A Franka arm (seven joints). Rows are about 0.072 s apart.
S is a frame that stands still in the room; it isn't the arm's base.
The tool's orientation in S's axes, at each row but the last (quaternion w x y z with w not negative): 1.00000 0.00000 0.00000 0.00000; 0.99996 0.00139 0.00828 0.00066; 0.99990 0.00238 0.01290 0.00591; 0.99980 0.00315 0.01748 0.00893; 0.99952 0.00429 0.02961 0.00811; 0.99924 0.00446 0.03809 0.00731; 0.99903 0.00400 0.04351 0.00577; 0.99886 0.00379 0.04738 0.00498; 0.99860 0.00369 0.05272 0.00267; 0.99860 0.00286 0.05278 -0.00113
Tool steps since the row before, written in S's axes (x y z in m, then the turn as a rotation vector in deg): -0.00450 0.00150 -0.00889 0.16 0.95 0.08; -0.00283 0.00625 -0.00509 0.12 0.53 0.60; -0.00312 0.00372 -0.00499 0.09 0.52 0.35; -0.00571 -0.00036 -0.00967 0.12 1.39 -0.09; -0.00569 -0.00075 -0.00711 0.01 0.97 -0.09; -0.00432 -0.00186 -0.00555 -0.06 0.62 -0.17; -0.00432 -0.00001 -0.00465 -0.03 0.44 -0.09; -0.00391 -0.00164 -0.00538 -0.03 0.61 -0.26; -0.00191 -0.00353 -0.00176 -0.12 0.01 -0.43; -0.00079 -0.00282 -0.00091 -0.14 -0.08 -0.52
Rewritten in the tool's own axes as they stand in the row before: -0.00450 0.00150 -0.00889 0.16 0.95 0.08; -0.00274 0.00624 -0.00515 0.11 0.53 0.60; -0.00295 0.00373 -0.00509 0.09 0.52 0.35; -0.00537 -0.00032 -0.00986 0.15 1.39 -0.09; -0.00527 -0.00072 -0.00743 0.03 0.97 -0.10; -0.00391 -0.00185 -0.00585 -0.04 0.62 -0.18; -0.00390 0.00000 -0.00501 -0.02 0.44 -0.10; -0.00340 -0.00165 -0.00571 0.00 0.61 -0.27; -0.00173 -0.00353 -0.00193 -0.07 0.01 -0.44; -0.00068 -0.00283 -0.00097 -0.08 -0.08 -0.53
